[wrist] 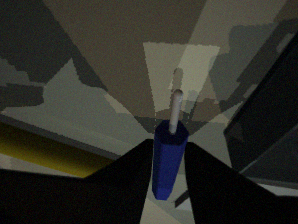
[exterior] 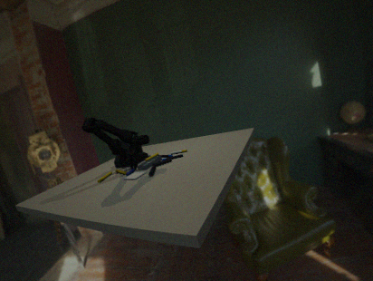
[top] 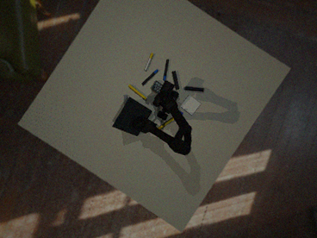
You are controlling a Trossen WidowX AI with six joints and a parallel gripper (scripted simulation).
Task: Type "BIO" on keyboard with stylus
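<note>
The blue stylus lies right at my gripper tip. From my gripper tip the other things lie so: white note 10 cm to the right, 7 cm ahead, 1 cm below; then grey stylus tip 4 cm to the left.
</note>
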